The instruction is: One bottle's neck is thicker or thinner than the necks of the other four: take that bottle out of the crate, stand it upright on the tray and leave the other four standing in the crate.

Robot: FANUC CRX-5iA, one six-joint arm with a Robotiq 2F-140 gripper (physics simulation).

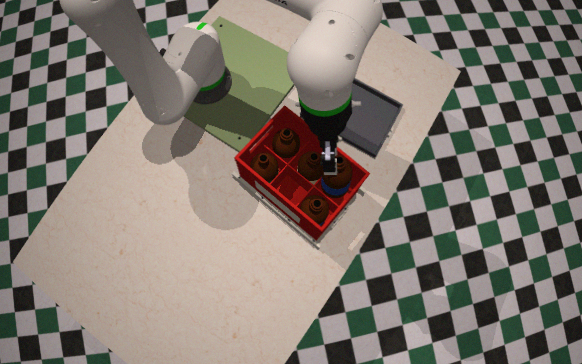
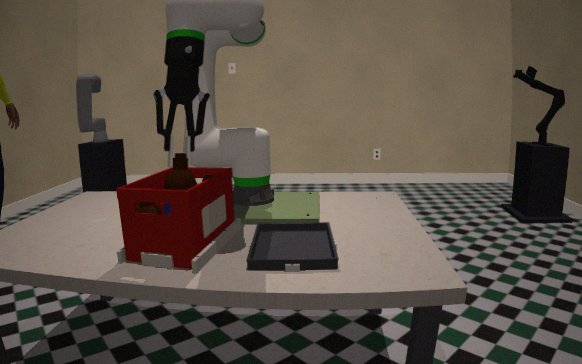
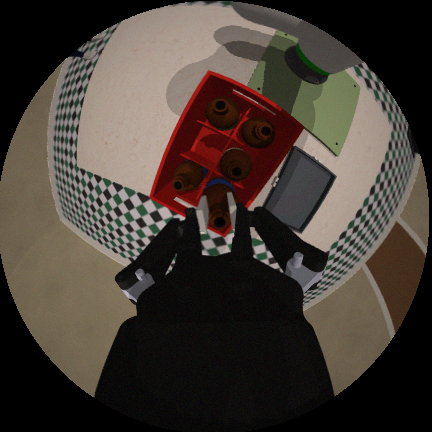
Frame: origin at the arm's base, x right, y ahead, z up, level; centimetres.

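Seen in the pictures: gripper, fingertip midpoint: (image 2: 178, 167) (image 3: 217, 202); arm's base at its link origin: (image 1: 207, 82) (image 2: 252, 200) (image 3: 306, 64).
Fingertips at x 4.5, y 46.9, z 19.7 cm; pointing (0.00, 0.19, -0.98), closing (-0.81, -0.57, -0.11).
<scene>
Offsets run from my fingertips to a thing's middle. "*": to the spot under its first point.
My gripper (image 1: 330, 166) (image 2: 180, 156) (image 3: 217, 202) is shut on the neck of a brown bottle with a blue band @[dx -0.9, dy +2.0, dz -4.4 cm] (image 1: 336, 178) (image 2: 180, 178) (image 3: 219, 199). The bottle is upright and raised partly above the rim of the red crate @[dx +3.1, dy -5.7, dz -12.2 cm] (image 1: 318, 233) (image 2: 155, 235) (image 3: 287, 134); its lower part is hidden. The other four brown bottles stand in crate compartments: one @[dx -1.5, dy -14.2, dz -12.4 cm] (image 1: 286, 145) (image 3: 258, 132), another @[dx +7.3, dy -14.4, dz -12.4 cm] (image 1: 265, 169) (image 3: 222, 114), a third @[dx -0.8, dy -5.0, dz -12.4 cm] (image 1: 309, 167) (image 3: 235, 164) beside the held one, and the last @[dx +8.0, dy +2.7, dz -12.4 cm] (image 1: 314, 210) (image 3: 188, 176). The dark grey tray @[* dx -27.0, dy -1.3, dz -20.5 cm] (image 1: 372, 117) (image 2: 292, 245) (image 3: 302, 190) holds no bottle.
The crate walls and red dividers surround the bottles. Low pale strips (image 1: 277, 210) (image 2: 210, 252) run along the crate's foot. The green base plate (image 1: 260, 55) (image 2: 290, 205) (image 3: 337, 107) lies behind crate and tray, carrying the arm's base.
</scene>
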